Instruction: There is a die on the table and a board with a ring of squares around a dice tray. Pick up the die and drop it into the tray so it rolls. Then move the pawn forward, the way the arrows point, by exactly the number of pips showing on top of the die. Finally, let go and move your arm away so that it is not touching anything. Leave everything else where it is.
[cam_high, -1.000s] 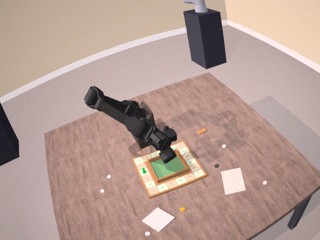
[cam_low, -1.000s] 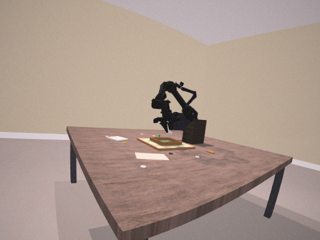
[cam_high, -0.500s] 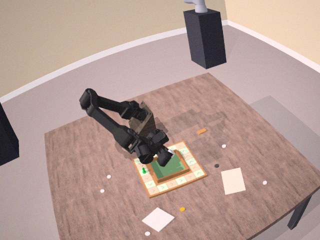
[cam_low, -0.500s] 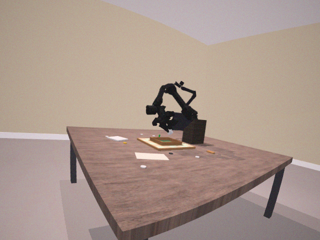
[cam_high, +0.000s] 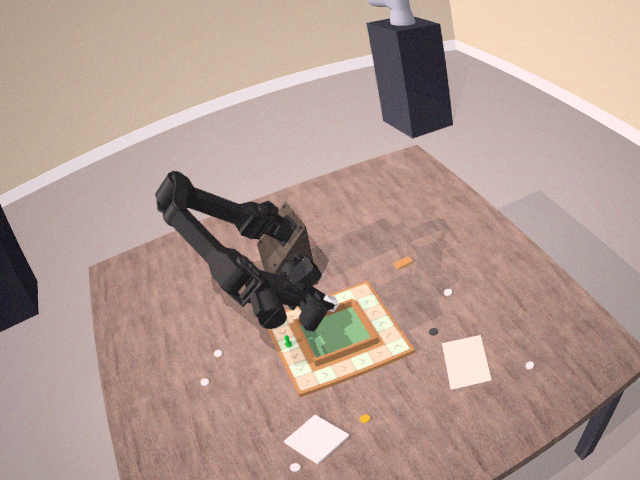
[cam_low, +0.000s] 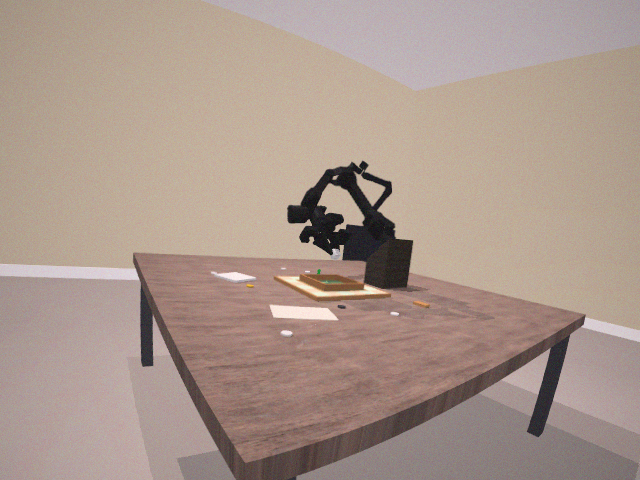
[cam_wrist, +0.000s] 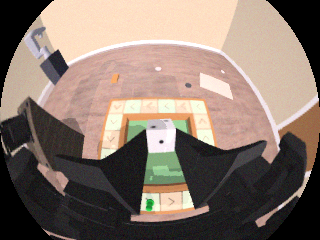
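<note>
The white die is right at my gripper tip. Round my gripper tip: green dice tray: 110 mm below; green pawn: 110 mm to the right, 90 mm below, 30 mm behind; black disc: 190 mm to the left, 130 mm ahead, 110 mm below.
</note>
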